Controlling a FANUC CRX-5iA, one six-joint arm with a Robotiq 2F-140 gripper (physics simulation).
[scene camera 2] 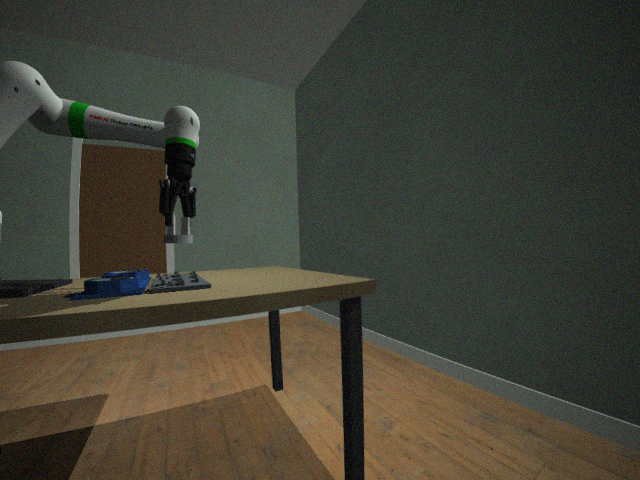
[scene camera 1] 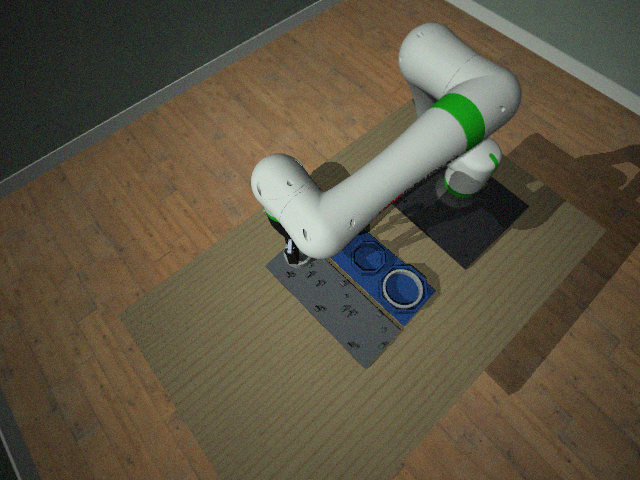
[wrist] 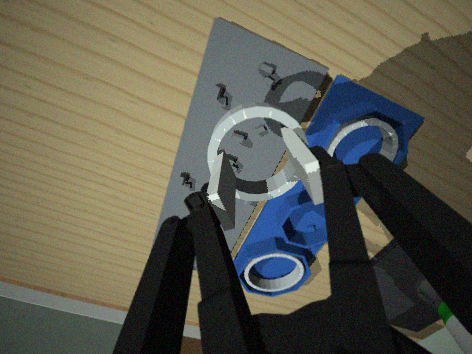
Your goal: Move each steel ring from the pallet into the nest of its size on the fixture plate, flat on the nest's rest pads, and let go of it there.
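Places are measured from the arm's base along level axes (x left, y down, z back), in metres.
Pixels of known places: gripper, fingertip midpoint: (scene camera 2: pixel 178 238) (scene camera 1: pixel 298 252) (wrist: pixel 257 153); arm's base, link origin: (scene camera 1: pixel 455 190).
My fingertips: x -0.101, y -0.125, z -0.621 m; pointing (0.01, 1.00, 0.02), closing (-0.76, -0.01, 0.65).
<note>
Ahead of a thing's pixels: the offset from my fingertips to its middle. "spot": to the spot under its first point. Level surfaces: height alone.
My gripper (scene camera 1: pixel 293 252) (scene camera 2: pixel 178 229) (wrist: pixel 257 153) has its fingers inside a steel ring {dx +0.001, dy +0.002, dz +0.000 m} (scene camera 2: pixel 178 239) (wrist: pixel 260 111), pressed outward, and holds it level high above the grey pallet {dx +0.134, dy +0.146, dz +0.017 m} (scene camera 1: pixel 336 330) (scene camera 2: pixel 180 285) (wrist: pixel 240 50). The arm partly hides this ring in scene camera 1. The blue fixture plate (scene camera 1: pixel 361 277) (scene camera 2: pixel 124 283) (wrist: pixel 345 95) lies beside the pallet. A large ring (scene camera 1: pixel 403 306) (wrist: pixel 392 135) sits in one end nest. Another ring {dx +0.257, dy +0.126, dz +0.216 m} (wrist: pixel 274 288) sits in the other end nest, hidden in scene camera 1. The middle nest {spot: dx +0.107, dy +0.144, dz +0.203 m} (scene camera 1: pixel 368 258) (wrist: pixel 307 225) holds no ring.
The pallet carries several small dark pegs. The wooden table {dy +0.152 m} (scene camera 1: pixel 217 330) (scene camera 2: pixel 289 281) (wrist: pixel 100 150) bears both plates. A dark base plate (scene camera 1: pixel 465 242) under the robot's base lies beyond the fixture. The forearm passes over part of the fixture.
</note>
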